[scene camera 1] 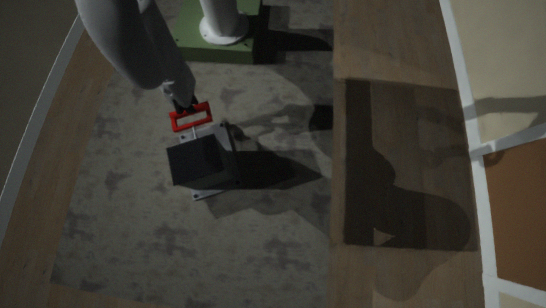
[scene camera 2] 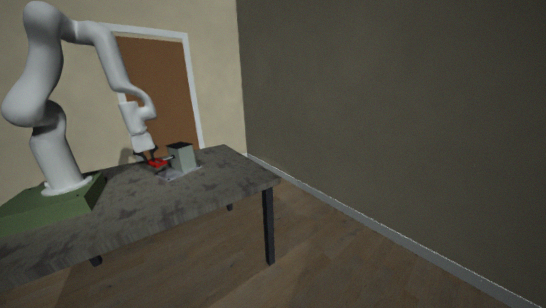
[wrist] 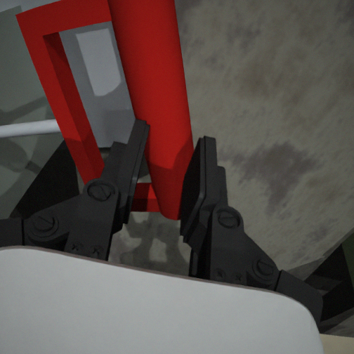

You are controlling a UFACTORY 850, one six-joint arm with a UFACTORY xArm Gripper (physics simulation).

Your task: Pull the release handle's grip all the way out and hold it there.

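The release handle's red grip [scene camera 1: 201, 123] [scene camera 2: 158, 163] [wrist: 155, 75] is a rectangular loop with a thick round outer bar. A thin pale rod [scene camera 1: 194, 132] [scene camera 2: 167, 158] [wrist: 30, 128] joins it to the housing, a box [scene camera 1: 192, 160] [scene camera 2: 185, 159] with a dark top on a grey base plate [scene camera 1: 206, 193] [scene camera 2: 172, 175]. A short length of rod shows outside the box. My gripper [scene camera 1: 186, 107] [scene camera 2: 151, 158] [wrist: 168, 150] is shut on the outer bar near one end, one finger inside the loop and the other outside it. How far the rod can travel is not visible.
The mottled grey table [scene camera 1: 125, 240] [scene camera 2: 220, 175] carries the box and the green base block [scene camera 1: 215, 54] [scene camera 2: 50, 212] of the arm. The block stands on the side of the box that the grip faces. The table's edge runs past the box on the right in scene camera 1.
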